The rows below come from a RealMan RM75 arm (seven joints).
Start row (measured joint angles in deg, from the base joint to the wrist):
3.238 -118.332 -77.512 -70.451 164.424 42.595 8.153
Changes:
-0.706 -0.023 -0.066 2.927 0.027 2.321 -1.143
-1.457 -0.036 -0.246 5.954 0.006 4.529 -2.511
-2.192 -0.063 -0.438 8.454 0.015 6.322 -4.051
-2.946 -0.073 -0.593 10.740 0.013 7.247 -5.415
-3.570 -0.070 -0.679 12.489 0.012 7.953 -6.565
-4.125 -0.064 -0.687 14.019 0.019 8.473 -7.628
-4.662 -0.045 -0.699 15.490 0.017 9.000 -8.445
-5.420 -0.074 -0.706 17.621 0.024 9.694 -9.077
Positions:
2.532 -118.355 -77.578 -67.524 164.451 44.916 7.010
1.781 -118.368 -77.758 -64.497 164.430 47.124 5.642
1.046 -118.395 -77.950 -61.997 164.439 48.917 4.102
0.292 -118.405 -78.105 -59.711 164.437 49.842 2.738
-0.332 -118.402 -78.191 -57.962 164.436 50.548 1.588
-0.887 -118.396 -78.199 -56.432 164.443 51.068 0.525
-1.424 -118.377 -78.211 -54.961 164.441 51.595 -0.292
-2.182 -118.406 -78.218 -52.830 164.448 52.289 -0.924

